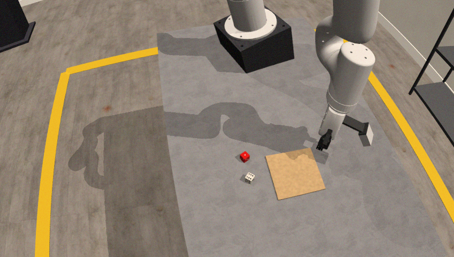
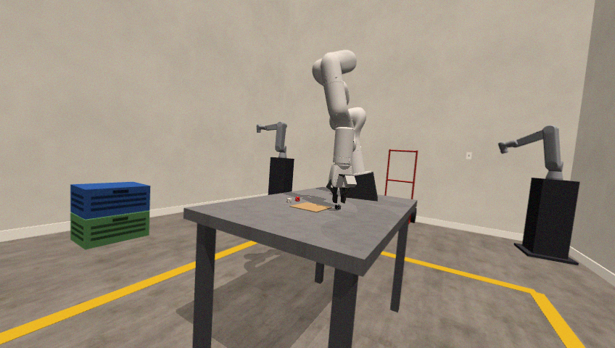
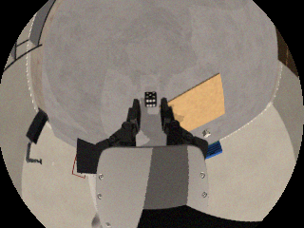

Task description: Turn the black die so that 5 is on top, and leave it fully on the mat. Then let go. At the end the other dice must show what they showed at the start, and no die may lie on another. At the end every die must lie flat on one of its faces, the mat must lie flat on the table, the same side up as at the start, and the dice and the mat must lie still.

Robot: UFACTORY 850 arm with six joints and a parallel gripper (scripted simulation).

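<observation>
Right now my hand is 4 cm above the black die. Round my hand: white die: 24 cm to the right, 4 cm below, 2 cm ahead; mat: 11 cm to the right, 5 cm below, 5 cm ahead; red die: 23 cm to the right, 4 cm below, 4 cm behind.
</observation>
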